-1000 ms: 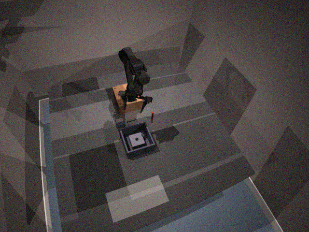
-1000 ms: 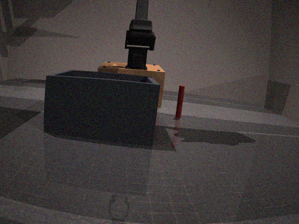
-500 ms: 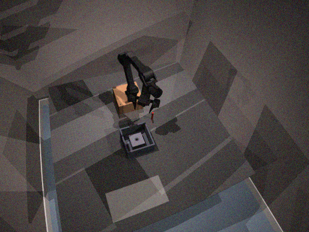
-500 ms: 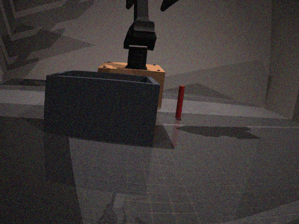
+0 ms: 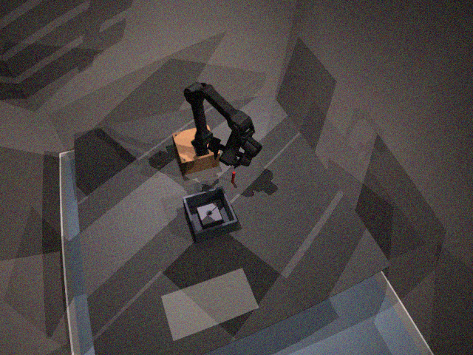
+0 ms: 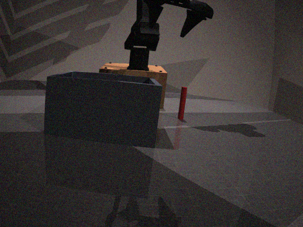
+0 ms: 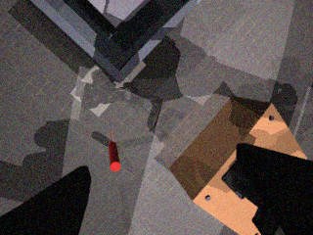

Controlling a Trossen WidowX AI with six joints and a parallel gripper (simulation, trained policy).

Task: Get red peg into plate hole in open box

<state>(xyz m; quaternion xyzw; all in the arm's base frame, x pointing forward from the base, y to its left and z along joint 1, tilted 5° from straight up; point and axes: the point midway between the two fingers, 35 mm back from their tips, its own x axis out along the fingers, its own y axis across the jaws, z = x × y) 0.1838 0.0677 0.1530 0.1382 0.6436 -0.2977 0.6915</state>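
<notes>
Now: the red peg 170 mm below my gripper tip, 60 mm to the left of it and 30 mm behind it. Also, from my gripper tip: plate: 170 mm below, 140 mm ahead, 110 mm to the right; then dark box: 190 mm below, 140 mm ahead, 110 mm to the right.
</notes>
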